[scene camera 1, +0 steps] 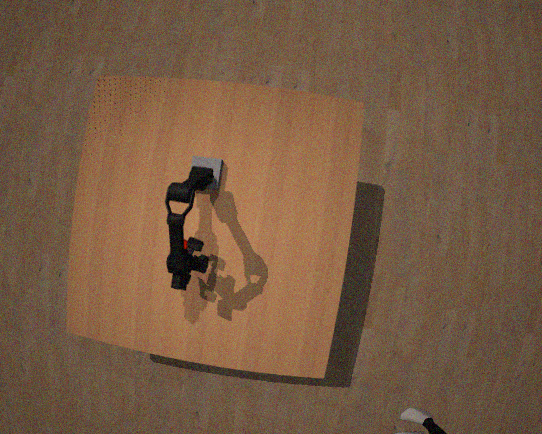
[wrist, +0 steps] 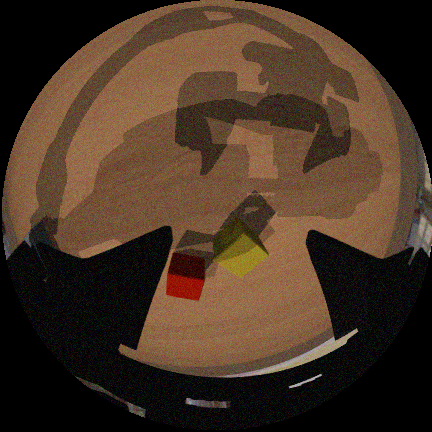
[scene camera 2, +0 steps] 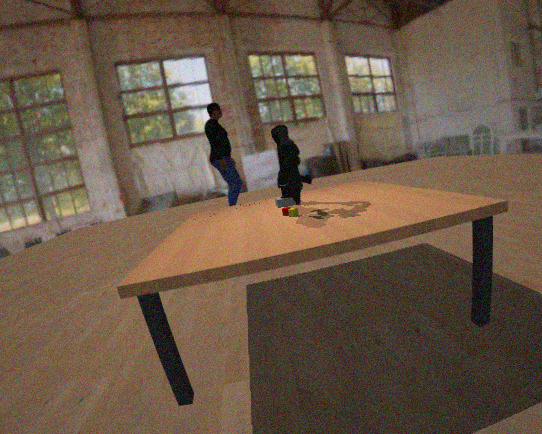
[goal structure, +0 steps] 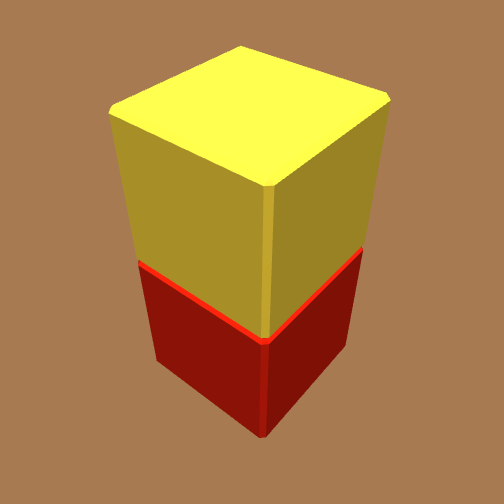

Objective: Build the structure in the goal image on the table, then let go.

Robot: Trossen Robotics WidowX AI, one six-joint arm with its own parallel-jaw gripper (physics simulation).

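Where they show: gripper, fingertip midpoint: (wrist: pixel 243 235) (scene camera 2: pixel 298 203); arm's base, origin of the base link: (scene camera 1: pixel 204 176) (scene camera 2: pixel 287 197).
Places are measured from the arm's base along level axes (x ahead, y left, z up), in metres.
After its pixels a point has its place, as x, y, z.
A red cube (scene camera 1: pixel 185 244) @(0.281, -0.102, -0.010) (scene camera 2: pixel 286 211) @(0.297, -0.117, -0.024) (wrist: pixel 186 276) @(0.292, -0.099, -0.010) sits on the table (scene camera 1: pixel 280 165) @(-0.032, 0.320, -0.043) (scene camera 2: pixel 240 235) @(0.460, -0.375, -0.043) (wrist: pixel 260 320) @(0.323, -0.293, -0.043). A yellow cube (scene camera 2: pixel 293 212) @(0.362, -0.107, -0.024) (wrist: pixel 241 252) @(0.343, -0.095, -0.010) sits close beside it, turned at an angle to it; in the wrist view a narrow strip of table shows between them. My gripper (scene camera 1: pixel 199 254) @(0.349, -0.071, 0.006) (wrist: pixel 243 235) @(0.349, -0.071, 0.006) is open and empty above the cubes. In the wrist view the yellow cube appears between the spread fingertips and the red cube near the left finger. The arm hides most of the red cube in the first scene view, and the yellow cube cannot be made out there.
The arm's grey base block (scene camera 1: pixel 207 162) @(-0.058, 0.014, 0.001) (scene camera 2: pixel 283 202) @(0.038, -0.040, -0.020) stands on the table behind the cubes. Arm shadows fall on the table beside the cubes. A person (scene camera 2: pixel 218 145) in a black top and blue trousers is beyond the table.
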